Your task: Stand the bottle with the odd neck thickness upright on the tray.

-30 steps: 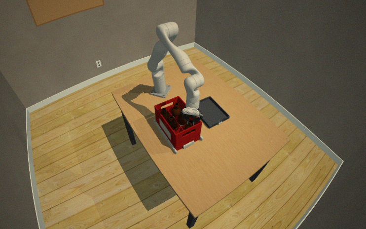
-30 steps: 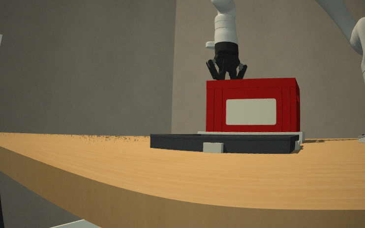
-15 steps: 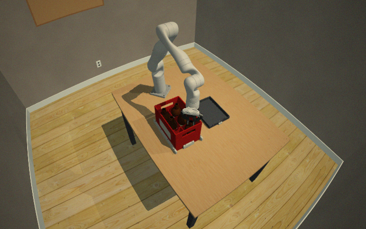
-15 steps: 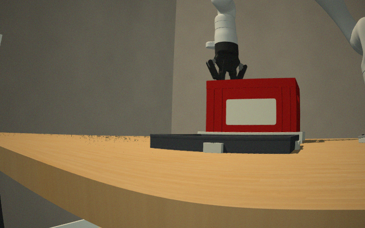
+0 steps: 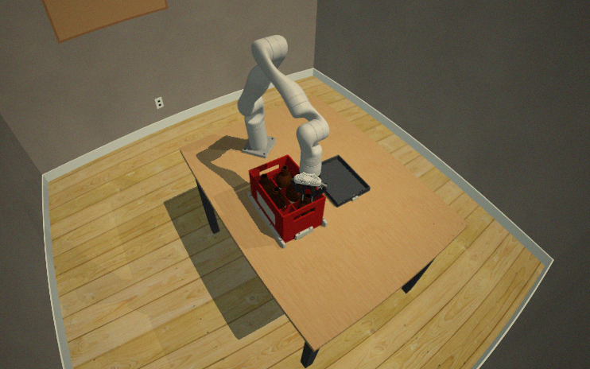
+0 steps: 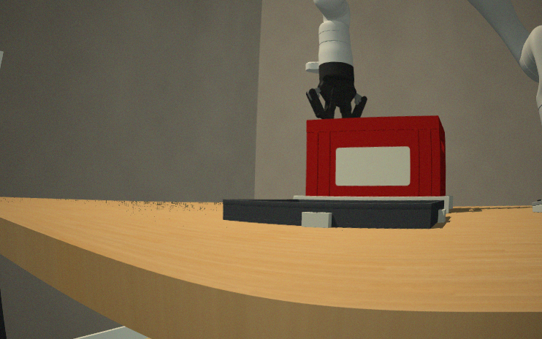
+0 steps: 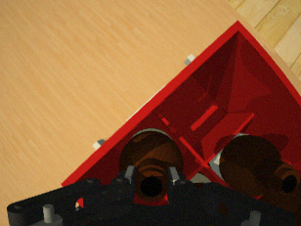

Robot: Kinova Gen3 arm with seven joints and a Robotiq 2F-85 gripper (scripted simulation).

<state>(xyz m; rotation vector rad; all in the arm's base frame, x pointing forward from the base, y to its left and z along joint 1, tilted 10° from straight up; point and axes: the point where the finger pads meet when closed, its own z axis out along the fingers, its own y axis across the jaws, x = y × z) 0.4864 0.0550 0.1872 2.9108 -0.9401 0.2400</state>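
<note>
Now: the glass bottle 7 cm below my hand. The rest, counted from my hand: dark grey tray: 15 cm behind, 23 cm to the left, 14 cm below; then red crate: 8 cm behind, 6 cm to the right, 7 cm below.
</note>
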